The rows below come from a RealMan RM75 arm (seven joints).
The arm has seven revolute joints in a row. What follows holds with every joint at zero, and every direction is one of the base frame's.
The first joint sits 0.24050 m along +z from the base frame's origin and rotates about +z.
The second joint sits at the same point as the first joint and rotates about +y.
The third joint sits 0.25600 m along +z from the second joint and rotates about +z.
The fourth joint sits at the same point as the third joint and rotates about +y.
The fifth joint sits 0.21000 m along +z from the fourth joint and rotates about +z.
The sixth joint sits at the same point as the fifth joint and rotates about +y.
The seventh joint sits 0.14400 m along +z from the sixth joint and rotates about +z.
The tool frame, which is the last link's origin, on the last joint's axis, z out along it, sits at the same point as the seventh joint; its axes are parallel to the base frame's.
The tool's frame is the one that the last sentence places.
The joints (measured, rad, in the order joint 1, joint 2, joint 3, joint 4, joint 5, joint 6, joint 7), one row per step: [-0.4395, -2.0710, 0.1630, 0.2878, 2.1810, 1.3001, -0.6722]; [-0.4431, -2.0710, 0.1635, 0.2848, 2.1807, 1.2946, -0.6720]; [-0.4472, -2.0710, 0.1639, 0.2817, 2.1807, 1.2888, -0.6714]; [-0.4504, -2.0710, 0.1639, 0.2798, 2.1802, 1.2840, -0.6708]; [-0.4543, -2.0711, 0.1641, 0.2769, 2.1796, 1.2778, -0.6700]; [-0.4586, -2.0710, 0.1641, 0.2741, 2.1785, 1.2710, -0.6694]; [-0.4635, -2.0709, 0.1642, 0.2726, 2.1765, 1.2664, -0.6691]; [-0.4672, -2.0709, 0.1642, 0.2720, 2.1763, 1.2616, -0.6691]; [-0.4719, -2.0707, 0.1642, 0.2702, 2.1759, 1.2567, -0.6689]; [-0.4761, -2.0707, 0.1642, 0.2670, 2.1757, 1.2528, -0.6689]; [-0.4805, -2.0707, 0.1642, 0.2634, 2.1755, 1.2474, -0.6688]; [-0.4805, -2.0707, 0.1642, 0.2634, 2.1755, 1.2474, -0.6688]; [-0.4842, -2.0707, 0.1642, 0.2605, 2.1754, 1.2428, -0.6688]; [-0.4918, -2.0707, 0.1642, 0.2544, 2.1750, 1.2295, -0.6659]
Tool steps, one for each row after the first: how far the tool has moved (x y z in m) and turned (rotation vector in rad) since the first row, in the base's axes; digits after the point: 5 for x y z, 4 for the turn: [0.00060, 0.00122, -0.00071, -0.0006, 0.0013, 0.0004]; [0.00132, 0.00259, -0.00146, -0.0012, 0.0032, 0.0003]; [0.00179, 0.00378, -0.00186, -0.0007, 0.0050, 0.0004]; [0.00241, 0.00516, -0.00253, -0.0005, 0.0070, 0.0008]; [0.00302, 0.00679, -0.00303, 0.0004, 0.0092, 0.0016]; [0.00402, 0.00873, -0.00315, 0.0023, 0.0105, 0.0003]; [0.00452, 0.01018, -0.00328, 0.0030, 0.0131, 0.0002]; [0.00539, 0.01190, -0.00357, 0.0035, 0.0150, -0.0008]; [0.00644, 0.01322, -0.00429, 0.0028, 0.0149, -0.0018]; [0.00738, 0.01462, -0.00510, 0.0021, 0.0155, -0.0018]; [0.00738, 0.01462, -0.00510, 0.0021, 0.0155, -0.0018]; [0.00816, 0.01580, -0.00576, 0.0016, 0.0161, -0.0018]; [0.00926, 0.01837, -0.00713, 0.0018, 0.0219, -0.0011]
